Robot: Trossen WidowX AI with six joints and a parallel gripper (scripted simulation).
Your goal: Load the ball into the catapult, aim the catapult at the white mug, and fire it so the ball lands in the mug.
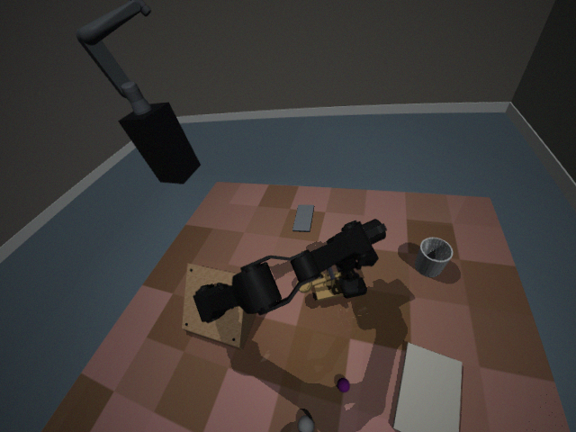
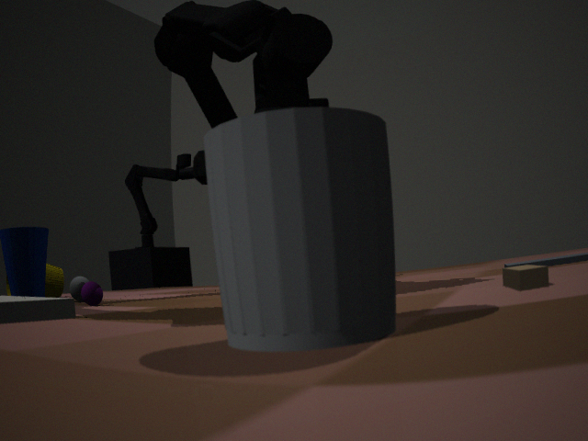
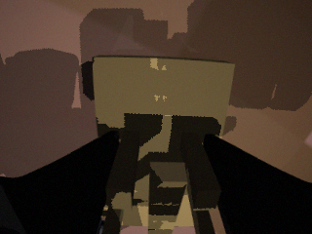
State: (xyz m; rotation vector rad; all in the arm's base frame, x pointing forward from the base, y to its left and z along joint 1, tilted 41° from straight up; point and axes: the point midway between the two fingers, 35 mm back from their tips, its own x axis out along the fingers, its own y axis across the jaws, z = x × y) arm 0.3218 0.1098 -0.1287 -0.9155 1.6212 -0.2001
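Now: gripper tip 4 cm short of the purple ball, 28 cm to the left of it and 4 cm above it. Also, from my gripper tip: wooden catapult 6 cm behind, 2 cm to the right, 2 cm above; white mug 26 cm ahead, 13 cm to the left, 3 cm below; tan block 7 cm ahead, 24 cm to the left, 5 cm below.
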